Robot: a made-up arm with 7 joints.
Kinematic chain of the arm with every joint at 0, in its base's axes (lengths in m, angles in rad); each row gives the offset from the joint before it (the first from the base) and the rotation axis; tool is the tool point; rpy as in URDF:
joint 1: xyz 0 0 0.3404 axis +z
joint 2: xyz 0 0 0 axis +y
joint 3: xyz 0 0 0.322 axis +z
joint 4: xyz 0.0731 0 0 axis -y
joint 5: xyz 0.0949 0 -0.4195 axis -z
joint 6: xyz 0 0 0 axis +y
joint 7: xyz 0.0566 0 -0.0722 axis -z
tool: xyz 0 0 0 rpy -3.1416 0 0
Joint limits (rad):
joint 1: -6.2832..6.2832
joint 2: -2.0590..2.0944
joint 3: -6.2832..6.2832
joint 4: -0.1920..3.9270
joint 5: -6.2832..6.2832
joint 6: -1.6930..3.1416
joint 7: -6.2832..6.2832
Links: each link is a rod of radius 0.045 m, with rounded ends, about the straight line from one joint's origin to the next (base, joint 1, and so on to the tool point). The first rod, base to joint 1, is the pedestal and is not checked.
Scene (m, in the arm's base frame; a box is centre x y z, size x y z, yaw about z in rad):
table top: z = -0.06
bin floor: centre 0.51 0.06 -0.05 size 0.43 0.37 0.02 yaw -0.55
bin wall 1: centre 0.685 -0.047 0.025 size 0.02 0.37 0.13 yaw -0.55
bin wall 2: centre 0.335 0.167 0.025 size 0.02 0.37 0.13 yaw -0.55
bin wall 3: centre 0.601 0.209 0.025 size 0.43 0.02 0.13 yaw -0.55
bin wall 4: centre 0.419 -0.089 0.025 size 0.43 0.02 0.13 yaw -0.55
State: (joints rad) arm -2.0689 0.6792 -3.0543 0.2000 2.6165 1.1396 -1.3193
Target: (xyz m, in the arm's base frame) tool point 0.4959 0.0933 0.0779
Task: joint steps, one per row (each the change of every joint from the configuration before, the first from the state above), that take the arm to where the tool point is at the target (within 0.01 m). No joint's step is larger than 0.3 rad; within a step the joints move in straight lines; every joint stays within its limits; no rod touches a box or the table.
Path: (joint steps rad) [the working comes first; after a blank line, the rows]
Joints at the target: -2.6663 -0.7306 -3.4356 0.9322 2.6859 1.1094 -1.3193
Straight joint move there: clear.

1: -0.1195 -0.2820 -0.0763 0.1464 0.0139 -0.0060 0.0000
2: -0.1195 -0.2819 -0.0762 0.1465 0.0139 -0.0061 0.0000
3: -0.1194 -0.2820 -0.0763 0.1464 0.0138 -0.0060 0.0000
4: -0.1195 -0.2819 -0.0762 0.1465 0.0139 -0.0061 0.0000
5: -0.1195 -0.2820 -0.0763 0.1464 0.0139 -0.0060 0.0000

